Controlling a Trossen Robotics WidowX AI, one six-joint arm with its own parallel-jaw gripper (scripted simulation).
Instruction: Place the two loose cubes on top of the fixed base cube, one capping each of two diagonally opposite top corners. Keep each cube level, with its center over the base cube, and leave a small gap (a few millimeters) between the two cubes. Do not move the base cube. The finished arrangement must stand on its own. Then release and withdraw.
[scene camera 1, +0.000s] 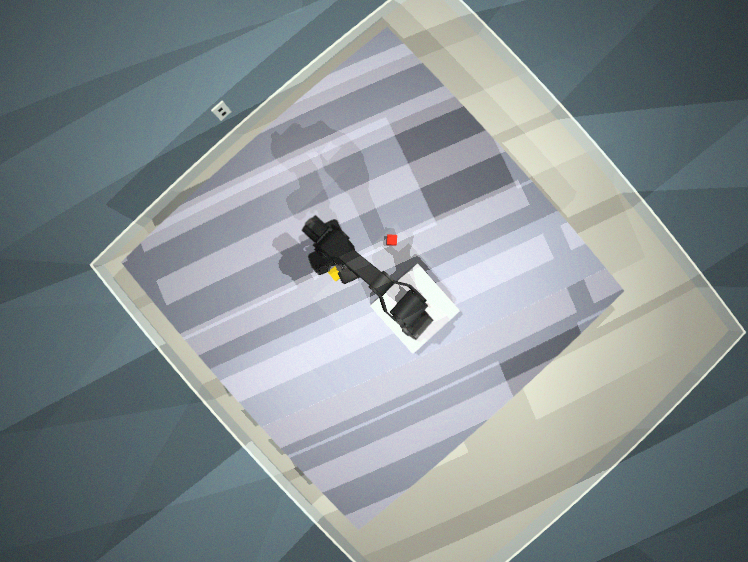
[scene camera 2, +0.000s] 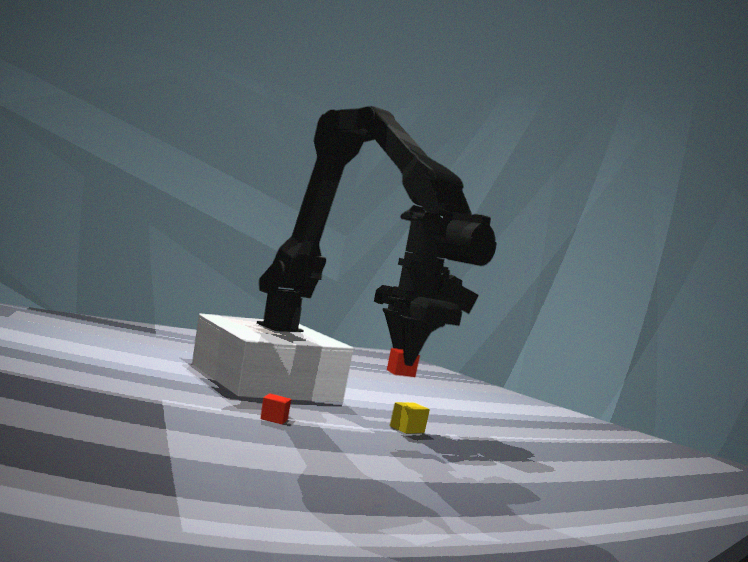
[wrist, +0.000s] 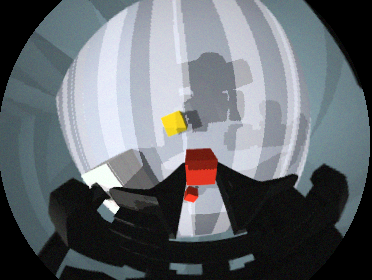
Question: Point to a yellow cube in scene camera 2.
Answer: At 407, 417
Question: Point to my gripper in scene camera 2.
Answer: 403, 362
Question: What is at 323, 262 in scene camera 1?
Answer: My gripper.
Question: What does my gripper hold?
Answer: A red cube.
